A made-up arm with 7 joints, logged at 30 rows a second.
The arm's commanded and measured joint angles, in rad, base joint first. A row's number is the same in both.
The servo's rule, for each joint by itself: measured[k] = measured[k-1] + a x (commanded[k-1-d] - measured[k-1]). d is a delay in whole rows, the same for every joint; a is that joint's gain. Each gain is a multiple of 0.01, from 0.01 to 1. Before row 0 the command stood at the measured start. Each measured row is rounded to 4 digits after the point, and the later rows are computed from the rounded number. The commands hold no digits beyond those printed.
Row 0, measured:
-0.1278, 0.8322, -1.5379, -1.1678, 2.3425, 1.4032, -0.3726
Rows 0 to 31, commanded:
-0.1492, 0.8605, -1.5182, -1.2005, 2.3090, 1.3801, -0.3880
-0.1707, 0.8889, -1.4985, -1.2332, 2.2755, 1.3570, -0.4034
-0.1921, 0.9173, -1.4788, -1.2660, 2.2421, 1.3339, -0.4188
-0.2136, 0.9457, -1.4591, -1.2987, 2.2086, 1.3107, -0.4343
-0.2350, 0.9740, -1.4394, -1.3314, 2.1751, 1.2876, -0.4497
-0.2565, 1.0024, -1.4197, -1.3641, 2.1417, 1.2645, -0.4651
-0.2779, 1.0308, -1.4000, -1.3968, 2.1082, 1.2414, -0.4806
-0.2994, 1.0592, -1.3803, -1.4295, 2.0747, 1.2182, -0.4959
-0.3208, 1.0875, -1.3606, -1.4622, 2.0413, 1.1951, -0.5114
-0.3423, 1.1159, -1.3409, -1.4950, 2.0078, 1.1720, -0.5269
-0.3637, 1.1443, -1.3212, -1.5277, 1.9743, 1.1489, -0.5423
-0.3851, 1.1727, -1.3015, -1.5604, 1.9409, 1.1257, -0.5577
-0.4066, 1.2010, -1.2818, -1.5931, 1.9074, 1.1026, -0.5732
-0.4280, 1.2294, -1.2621, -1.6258, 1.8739, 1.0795, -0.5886
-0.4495, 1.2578, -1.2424, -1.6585, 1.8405, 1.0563, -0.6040
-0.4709, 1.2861, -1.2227, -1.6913, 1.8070, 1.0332, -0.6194
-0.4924, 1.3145, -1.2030, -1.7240, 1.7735, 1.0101, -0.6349
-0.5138, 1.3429, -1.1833, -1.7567, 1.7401, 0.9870, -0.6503
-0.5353, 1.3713, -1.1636, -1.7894, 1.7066, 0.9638, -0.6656
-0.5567, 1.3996, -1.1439, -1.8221, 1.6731, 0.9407, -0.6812
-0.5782, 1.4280, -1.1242, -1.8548, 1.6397, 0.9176, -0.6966
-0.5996, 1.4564, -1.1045, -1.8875, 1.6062, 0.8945, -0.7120
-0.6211, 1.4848, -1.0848, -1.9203, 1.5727, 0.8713, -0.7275
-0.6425, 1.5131, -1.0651, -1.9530, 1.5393, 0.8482, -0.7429
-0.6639, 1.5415, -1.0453, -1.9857, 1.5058, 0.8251, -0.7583
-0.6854, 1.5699, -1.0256, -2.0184, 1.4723, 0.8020, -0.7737
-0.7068, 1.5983, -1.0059, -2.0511, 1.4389, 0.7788, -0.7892
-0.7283, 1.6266, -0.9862, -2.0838, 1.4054, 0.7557, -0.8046
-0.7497, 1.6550, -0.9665, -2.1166, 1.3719, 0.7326, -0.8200
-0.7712, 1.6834, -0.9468, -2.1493, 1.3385, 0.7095, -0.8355
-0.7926, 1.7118, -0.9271, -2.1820, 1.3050, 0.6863, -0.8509
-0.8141, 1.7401, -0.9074, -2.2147, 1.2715, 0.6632, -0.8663
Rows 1 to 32, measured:
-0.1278, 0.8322, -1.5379, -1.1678, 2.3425, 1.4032, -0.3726
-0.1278, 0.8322, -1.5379, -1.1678, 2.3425, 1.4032, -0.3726
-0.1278, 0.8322, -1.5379, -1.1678, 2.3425, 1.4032, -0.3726
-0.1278, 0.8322, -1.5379, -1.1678, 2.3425, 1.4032, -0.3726
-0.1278, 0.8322, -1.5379, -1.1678, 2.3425, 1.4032, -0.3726
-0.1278, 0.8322, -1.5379, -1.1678, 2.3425, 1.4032, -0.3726
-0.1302, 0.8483, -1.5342, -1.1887, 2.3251, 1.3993, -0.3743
-0.1347, 0.8714, -1.5274, -1.2172, 2.2993, 1.3921, -0.3775
-0.1410, 0.8976, -1.5182, -1.2484, 2.2696, 1.3822, -0.3820
-0.1490, 0.9250, -1.5070, -1.2806, 2.2379, 1.3700, -0.3878
-0.1585, 0.9529, -1.4942, -1.3131, 2.2052, 1.3560, -0.3946
-0.1693, 0.9811, -1.4800, -1.3457, 2.1722, 1.3404, -0.4024
-0.1812, 1.0094, -1.4648, -1.3784, 2.1389, 1.3236, -0.4110
-0.1942, 1.0378, -1.4487, -1.4111, 2.1055, 1.3057, -0.4203
-0.2081, 1.0661, -1.4320, -1.4438, 2.0721, 1.2869, -0.4303
-0.2229, 1.0945, -1.4147, -1.4766, 2.0387, 1.2674, -0.4409
-0.2384, 1.1229, -1.3969, -1.5093, 2.0052, 1.2473, -0.4521
-0.2545, 1.1513, -1.3788, -1.5420, 1.9718, 1.2266, -0.4637
-0.2712, 1.1796, -1.3604, -1.5747, 1.9383, 1.2055, -0.4757
-0.2884, 1.2080, -1.3417, -1.6074, 1.9048, 1.1841, -0.4881
-0.3061, 1.2364, -1.3228, -1.6401, 1.8714, 1.1624, -0.5008
-0.3242, 1.2647, -1.3038, -1.6729, 1.8379, 1.1404, -0.5138
-0.3427, 1.2931, -1.2846, -1.7056, 1.8044, 1.1182, -0.5271
-0.3615, 1.3215, -1.2654, -1.7383, 1.7710, 1.0959, -0.5407
-0.3806, 1.3499, -1.2461, -1.7710, 1.7375, 1.0734, -0.5544
-0.4000, 1.3782, -1.2267, -1.8037, 1.7040, 1.0508, -0.5683
-0.4196, 1.4066, -1.2072, -1.8364, 1.6706, 1.0282, -0.5824
-0.4394, 1.4350, -1.1877, -1.8691, 1.6371, 1.0055, -0.5967
-0.4594, 1.4634, -1.1681, -1.9019, 1.6036, 0.9827, -0.6111
-0.4795, 1.4917, -1.1485, -1.9346, 1.5702, 0.9598, -0.6256
-0.4998, 1.5201, -1.1289, -1.9673, 1.5367, 0.9369, -0.6402
-0.5202, 1.5485, -1.1093, -2.0000, 1.5032, 0.9140, -0.6549
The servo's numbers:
d 6
a 0.11 0.57 0.19 0.64 0.52 0.17 0.11

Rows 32 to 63, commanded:
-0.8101, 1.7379, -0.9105, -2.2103, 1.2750, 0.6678, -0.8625
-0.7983, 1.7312, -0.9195, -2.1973, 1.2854, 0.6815, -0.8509
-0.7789, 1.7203, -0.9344, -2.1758, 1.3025, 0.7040, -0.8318
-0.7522, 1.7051, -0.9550, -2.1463, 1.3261, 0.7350, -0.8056
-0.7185, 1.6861, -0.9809, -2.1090, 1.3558, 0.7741, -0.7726
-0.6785, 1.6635, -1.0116, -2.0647, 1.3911, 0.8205, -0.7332
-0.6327, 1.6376, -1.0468, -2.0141, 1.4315, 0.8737, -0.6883
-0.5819, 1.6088, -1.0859, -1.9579, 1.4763, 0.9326, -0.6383
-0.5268, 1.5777, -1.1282, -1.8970, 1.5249, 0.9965, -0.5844
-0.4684, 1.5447, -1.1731, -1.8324, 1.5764, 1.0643, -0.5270
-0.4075, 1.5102, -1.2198, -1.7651, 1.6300, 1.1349, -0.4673
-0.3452, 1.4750, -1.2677, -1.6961, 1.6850, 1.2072, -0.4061
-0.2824, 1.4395, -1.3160, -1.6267, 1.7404, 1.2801, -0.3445
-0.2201, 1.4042, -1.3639, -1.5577, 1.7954, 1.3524, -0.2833
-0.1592, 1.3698, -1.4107, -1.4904, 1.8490, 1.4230, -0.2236
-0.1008, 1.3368, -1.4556, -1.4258, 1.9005, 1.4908, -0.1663
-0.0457, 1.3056, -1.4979, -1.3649, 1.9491, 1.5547, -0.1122
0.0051, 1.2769, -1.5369, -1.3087, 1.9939, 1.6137, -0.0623
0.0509, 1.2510, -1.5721, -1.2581, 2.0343, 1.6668, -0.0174
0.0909, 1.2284, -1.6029, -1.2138, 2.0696, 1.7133, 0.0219
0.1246, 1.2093, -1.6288, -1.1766, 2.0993, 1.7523, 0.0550
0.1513, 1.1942, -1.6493, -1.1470, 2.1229, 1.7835, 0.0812
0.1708, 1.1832, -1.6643, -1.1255, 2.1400, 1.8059, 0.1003
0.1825, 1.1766, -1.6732, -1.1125, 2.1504, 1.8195, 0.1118
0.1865, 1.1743, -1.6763, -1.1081, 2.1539, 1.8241, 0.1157
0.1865, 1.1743, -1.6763, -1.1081, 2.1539, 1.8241, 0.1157
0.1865, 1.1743, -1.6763, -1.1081, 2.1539, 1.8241, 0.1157
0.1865, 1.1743, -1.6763, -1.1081, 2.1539, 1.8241, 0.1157
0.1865, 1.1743, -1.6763, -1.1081, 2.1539, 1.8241, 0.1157
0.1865, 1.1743, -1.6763, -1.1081, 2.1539, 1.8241, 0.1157
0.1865, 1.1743, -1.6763, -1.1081, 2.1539, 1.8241, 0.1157
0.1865, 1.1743, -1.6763, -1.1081, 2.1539, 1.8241, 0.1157
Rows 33 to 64, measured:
-0.5407, 1.5769, -1.0897, -2.0327, 1.4698, 0.8910, -0.6697
-0.5613, 1.6052, -1.0700, -2.0654, 1.4363, 0.8680, -0.6845
-0.5820, 1.6336, -1.0503, -2.0982, 1.4028, 0.8450, -0.6994
-0.6028, 1.6620, -1.0306, -2.1309, 1.3694, 0.8220, -0.7144
-0.6237, 1.6904, -1.0109, -2.1636, 1.3359, 0.7989, -0.7294
-0.6446, 1.7187, -0.9912, -2.1963, 1.3024, 0.7758, -0.7445
-0.6628, 1.7296, -0.9759, -2.2053, 1.2882, 0.7574, -0.7575
-0.6777, 1.7305, -0.9652, -2.2002, 1.2867, 0.7445, -0.7678
-0.6888, 1.7247, -0.9593, -2.1846, 1.2949, 0.7376, -0.7748
-0.6958, 1.7135, -0.9585, -2.1601, 1.3111, 0.7372, -0.7782
-0.6983, 1.6979, -0.9628, -2.1274, 1.3343, 0.7435, -0.7776
-0.6961, 1.6783, -0.9721, -2.0873, 1.3638, 0.7566, -0.7727
-0.6891, 1.6551, -0.9863, -2.0405, 1.3990, 0.7765, -0.7634
-0.6773, 1.6287, -1.0052, -1.9876, 1.4392, 0.8030, -0.7496
-0.6607, 1.5996, -1.0286, -1.9296, 1.4838, 0.8359, -0.7314
-0.6395, 1.5683, -1.0561, -1.8674, 1.5320, 0.8747, -0.7089
-0.6140, 1.5352, -1.0872, -1.8019, 1.5830, 0.9189, -0.6823
-0.5844, 1.5009, -1.1215, -1.7342, 1.6360, 0.9679, -0.6519
-0.5512, 1.4659, -1.1585, -1.6654, 1.6903, 1.0210, -0.6181
-0.5148, 1.4307, -1.1975, -1.5965, 1.7450, 1.0773, -0.5813
-0.4757, 1.3960, -1.2380, -1.5286, 1.7991, 1.1361, -0.5420
-0.4345, 1.3623, -1.2793, -1.4628, 1.8518, 1.1964, -0.5007
-0.3917, 1.3300, -1.3208, -1.4001, 1.9024, 1.2573, -0.4580
-0.3481, 1.2997, -1.3619, -1.3416, 1.9500, 1.3179, -0.4145
-0.3042, 1.2719, -1.4018, -1.2882, 1.9938, 1.3772, -0.3708
-0.2607, 1.2471, -1.4400, -1.2406, 2.0332, 1.4343, -0.3276
-0.2183, 1.2256, -1.4759, -1.1996, 2.0676, 1.4884, -0.2855
-0.1776, 1.2077, -1.5088, -1.1659, 2.0964, 1.5386, -0.2452
-0.1393, 1.1937, -1.5383, -1.1400, 2.1191, 1.5840, -0.2072
-0.1039, 1.1840, -1.5639, -1.1224, 2.1354, 1.6240, -0.1721
-0.0720, 1.1785, -1.5853, -1.1132, 2.1450, 1.6580, -0.1404
-0.0436, 1.1761, -1.6026, -1.1099, 2.1496, 1.6862, -0.1122

